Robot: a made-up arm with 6 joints.
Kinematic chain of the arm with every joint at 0, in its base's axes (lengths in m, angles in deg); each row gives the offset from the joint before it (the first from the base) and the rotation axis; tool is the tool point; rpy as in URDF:
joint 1: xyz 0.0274 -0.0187 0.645 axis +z
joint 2: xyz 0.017 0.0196 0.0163 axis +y
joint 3: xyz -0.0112 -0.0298 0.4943 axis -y
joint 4: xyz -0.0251 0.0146 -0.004 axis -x
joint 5: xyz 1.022 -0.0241 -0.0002 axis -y
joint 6: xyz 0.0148 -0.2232 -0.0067 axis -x
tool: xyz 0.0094 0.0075 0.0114 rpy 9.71 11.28 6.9
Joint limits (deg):
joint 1: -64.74..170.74
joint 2: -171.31..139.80
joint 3: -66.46..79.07
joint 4: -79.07..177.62
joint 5: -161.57..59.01
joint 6: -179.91..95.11
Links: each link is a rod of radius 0.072 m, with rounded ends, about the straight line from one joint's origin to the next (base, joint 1, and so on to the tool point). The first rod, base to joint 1, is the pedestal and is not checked.
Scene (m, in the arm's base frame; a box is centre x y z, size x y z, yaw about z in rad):
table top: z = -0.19
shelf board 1: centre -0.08 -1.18 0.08 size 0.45 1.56 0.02 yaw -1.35
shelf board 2: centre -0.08 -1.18 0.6 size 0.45 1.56 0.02 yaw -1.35
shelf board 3: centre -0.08 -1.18 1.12 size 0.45 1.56 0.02 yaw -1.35
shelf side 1: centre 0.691 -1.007 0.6 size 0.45 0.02 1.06 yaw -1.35
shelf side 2: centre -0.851 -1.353 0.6 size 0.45 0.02 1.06 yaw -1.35
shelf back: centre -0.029 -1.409 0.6 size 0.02 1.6 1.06 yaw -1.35
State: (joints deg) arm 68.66 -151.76 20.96 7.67 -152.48 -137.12
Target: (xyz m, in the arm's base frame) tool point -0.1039 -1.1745 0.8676
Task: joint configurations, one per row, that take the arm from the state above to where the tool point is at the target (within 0.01 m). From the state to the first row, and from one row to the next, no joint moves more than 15 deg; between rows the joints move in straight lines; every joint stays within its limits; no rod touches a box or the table.
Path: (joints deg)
1: 55.80 -153.04 15.08 16.22 -151.82 -139.81
2: 42.94 -154.31 9.20 24.76 -151.16 -142.50
3: 30.07 -155.59 3.32 33.31 -150.49 -145.19
4: 29.84 -148.36 -8.76 40.39 -142.82 -144.14
5: 29.61 -141.13 -20.84 47.47 -135.16 -143.08
6: 43.35 -138.45 -10.14 33.34 -140.83 -141.02
7: 57.09 -135.78 0.56 19.20 -146.50 -138.95
8: 70.84 -133.11 11.26 5.07 -152.18 -136.89

